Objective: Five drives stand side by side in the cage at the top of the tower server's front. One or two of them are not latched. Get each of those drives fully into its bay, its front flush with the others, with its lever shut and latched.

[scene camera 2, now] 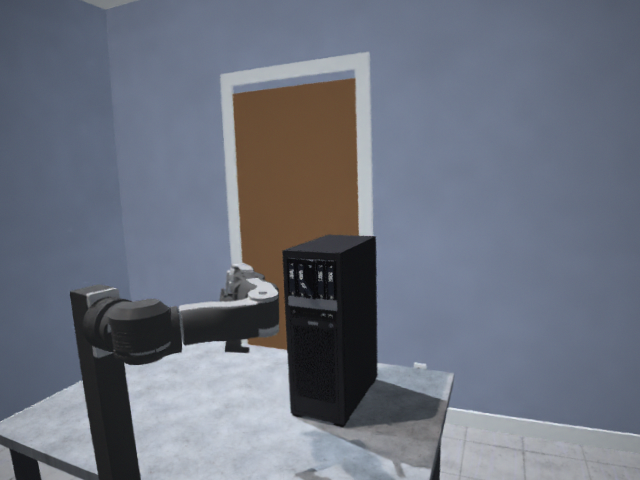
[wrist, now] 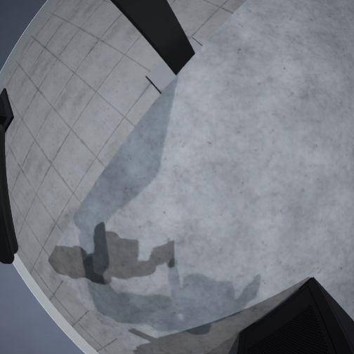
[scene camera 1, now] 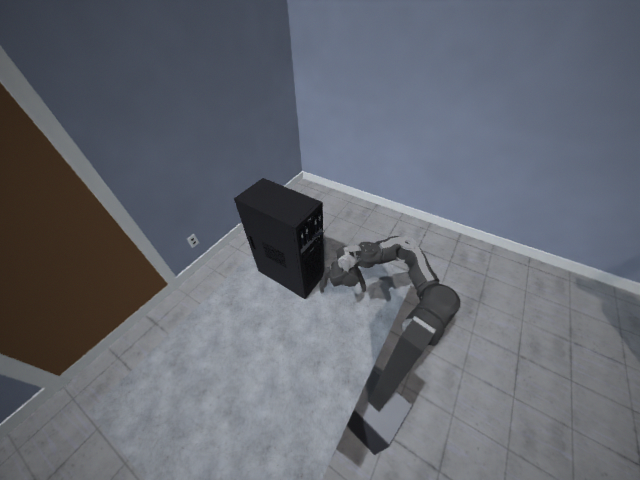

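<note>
The black tower server [scene camera 1: 273, 227] [scene camera 2: 359, 320] [wrist: 295, 325] stands upright on the table. Five dark drives [scene camera 1: 311, 230] [scene camera 2: 320, 279] stand side by side in the cage at the top of its front. In scene camera 2, the middle drive [scene camera 2: 311, 279] looks darker than its neighbours, and a small slanted piece, apparently its lever [scene camera 2: 303, 285], shows at its left side. The other four show pale markings; whether each is flush is too small to tell. My gripper [scene camera 1: 342, 289] is open and empty, in front of the server and below the drive cage, apart from it. Part of one finger shows at the wrist view's left edge.
The pale table [scene camera 1: 248, 372] [scene camera 2: 196, 392] [wrist: 260, 150] carries the server. The arm's post [scene camera 1: 395, 369] [scene camera 2: 111, 413] [wrist: 160, 35] stands in front of the server's front side. The arm's elbow [scene camera 2: 263, 310] is close to the server's left front edge in scene camera 2. Walls rise behind.
</note>
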